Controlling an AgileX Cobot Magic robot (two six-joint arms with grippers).
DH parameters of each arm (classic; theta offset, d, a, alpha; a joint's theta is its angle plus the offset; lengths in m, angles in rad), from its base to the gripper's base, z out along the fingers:
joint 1: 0 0.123 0 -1.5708
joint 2: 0.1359 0 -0.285 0
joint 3: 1.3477 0 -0.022 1.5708
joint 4: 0 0.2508 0 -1.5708
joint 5: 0 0 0.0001 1.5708
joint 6: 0 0.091 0 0
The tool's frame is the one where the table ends.
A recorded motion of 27 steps. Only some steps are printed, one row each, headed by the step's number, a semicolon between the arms.
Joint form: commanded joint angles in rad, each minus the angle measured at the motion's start. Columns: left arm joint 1, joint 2, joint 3, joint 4, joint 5, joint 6; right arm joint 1, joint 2, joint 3, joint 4, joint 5, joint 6.
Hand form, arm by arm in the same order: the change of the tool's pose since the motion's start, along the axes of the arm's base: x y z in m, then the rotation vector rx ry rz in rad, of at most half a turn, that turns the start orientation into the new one. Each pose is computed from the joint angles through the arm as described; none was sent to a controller.
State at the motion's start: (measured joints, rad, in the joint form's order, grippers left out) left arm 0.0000 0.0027 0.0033 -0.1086 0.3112 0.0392; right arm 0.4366 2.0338 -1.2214 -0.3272 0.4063 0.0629
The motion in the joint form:
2: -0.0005 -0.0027 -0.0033 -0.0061 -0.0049 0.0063; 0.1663 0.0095 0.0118 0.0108 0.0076 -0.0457
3: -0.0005 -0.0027 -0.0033 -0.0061 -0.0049 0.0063; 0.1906 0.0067 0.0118 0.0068 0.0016 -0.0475
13: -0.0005 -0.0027 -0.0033 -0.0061 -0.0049 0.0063; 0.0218 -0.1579 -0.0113 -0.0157 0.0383 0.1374
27: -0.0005 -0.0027 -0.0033 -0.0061 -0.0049 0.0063; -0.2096 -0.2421 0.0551 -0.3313 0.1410 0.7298
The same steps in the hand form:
2: -0.0001 -0.0001 0.0017 0.0000 -0.0111 -0.0019; -0.0345 0.0572 -0.0070 -0.0284 0.0233 0.1982
3: -0.0001 -0.0001 0.0017 0.0000 -0.0111 -0.0019; -0.0395 0.0656 -0.0056 -0.0268 0.0145 0.2281
13: -0.0001 -0.0001 0.0017 0.0000 -0.0111 -0.0019; -0.0085 0.0038 0.0648 0.1091 -0.1157 -0.0968
27: -0.0001 -0.0001 0.0017 0.0000 -0.0111 -0.0019; 0.0006 -0.1040 0.0808 0.1212 -0.1963 -0.6852

